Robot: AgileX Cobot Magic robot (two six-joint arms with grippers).
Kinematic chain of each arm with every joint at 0, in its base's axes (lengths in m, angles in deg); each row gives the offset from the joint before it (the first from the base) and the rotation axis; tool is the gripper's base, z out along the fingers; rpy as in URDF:
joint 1: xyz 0 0 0.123 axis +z
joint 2: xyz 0 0 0 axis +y
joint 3: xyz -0.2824 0 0.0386 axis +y
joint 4: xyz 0.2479 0 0.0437 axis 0.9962 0 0.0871
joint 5: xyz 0 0 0 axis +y
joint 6: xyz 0.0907 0 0.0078 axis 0.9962 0 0.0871
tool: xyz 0 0 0 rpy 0 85 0
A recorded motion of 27 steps. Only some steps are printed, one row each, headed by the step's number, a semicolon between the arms.
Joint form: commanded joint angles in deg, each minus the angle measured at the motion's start. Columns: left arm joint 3, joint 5, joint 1, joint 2, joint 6, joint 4; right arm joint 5, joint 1, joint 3, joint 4, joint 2, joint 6.
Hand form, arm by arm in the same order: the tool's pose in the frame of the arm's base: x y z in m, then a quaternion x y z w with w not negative. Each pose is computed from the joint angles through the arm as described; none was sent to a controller.
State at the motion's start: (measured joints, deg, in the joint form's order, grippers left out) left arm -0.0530 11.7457 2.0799 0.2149 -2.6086 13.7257; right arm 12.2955 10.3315 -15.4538 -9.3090 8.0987 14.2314
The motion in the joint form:
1: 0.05 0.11 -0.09 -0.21 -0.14 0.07; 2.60 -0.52 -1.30 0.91 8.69 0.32
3: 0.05 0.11 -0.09 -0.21 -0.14 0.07; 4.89 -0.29 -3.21 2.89 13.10 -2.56
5: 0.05 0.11 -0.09 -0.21 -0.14 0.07; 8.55 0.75 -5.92 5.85 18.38 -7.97
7: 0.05 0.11 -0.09 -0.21 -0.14 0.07; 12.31 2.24 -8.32 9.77 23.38 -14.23
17: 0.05 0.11 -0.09 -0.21 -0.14 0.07; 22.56 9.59 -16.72 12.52 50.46 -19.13
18: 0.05 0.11 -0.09 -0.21 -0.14 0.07; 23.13 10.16 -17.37 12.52 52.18 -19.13
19: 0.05 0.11 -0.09 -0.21 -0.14 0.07; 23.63 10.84 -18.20 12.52 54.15 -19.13
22: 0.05 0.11 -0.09 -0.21 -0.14 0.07; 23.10 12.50 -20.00 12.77 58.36 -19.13
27: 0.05 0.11 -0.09 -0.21 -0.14 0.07; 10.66 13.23 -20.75 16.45 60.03 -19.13
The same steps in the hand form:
1: 0.0556 0.0064 0.1949 0.04080 0.74504 0.09209 0.65937; 0.0778 0.0100 0.2695 -0.01046 0.76469 0.07678 0.63973
3: 0.0556 0.0064 0.1949 0.04080 0.74504 0.09209 0.65937; 0.0874 0.0124 0.2707 -0.02100 0.79100 0.06990 0.60744
5: 0.0556 0.0064 0.1949 0.04080 0.74504 0.09209 0.65937; 0.0987 0.0173 0.2723 -0.05176 0.82206 0.06086 0.56377
7: 0.0556 0.0064 0.1949 0.04080 0.74504 0.09209 0.65937; 0.1089 0.0246 0.2716 -0.09126 0.84916 0.06027 0.51669
17: 0.0556 0.0064 0.1949 0.04080 0.74504 0.09209 0.65937; 0.1660 0.0633 0.2374 -0.18862 0.93792 0.05975 0.28488
18: 0.0556 0.0064 0.1949 0.04080 0.74504 0.09209 0.65937; 0.1694 0.0665 0.2348 -0.19408 0.94095 0.05923 0.27100
19: 0.0556 0.0064 0.1949 0.04080 0.74504 0.09209 0.65937; 0.1736 0.0705 0.2322 -0.20041 0.94357 0.05879 0.25702
22: 0.0556 0.0064 0.1949 0.04080 0.74504 0.09209 0.65937; 0.1841 0.0810 0.2272 -0.21314 0.94503 0.06123 0.24028
27: 0.0556 0.0064 0.1949 0.04080 0.74504 0.09209 0.65937; 0.2025 0.0931 0.2360 -0.18632 0.91994 0.09743 0.33092

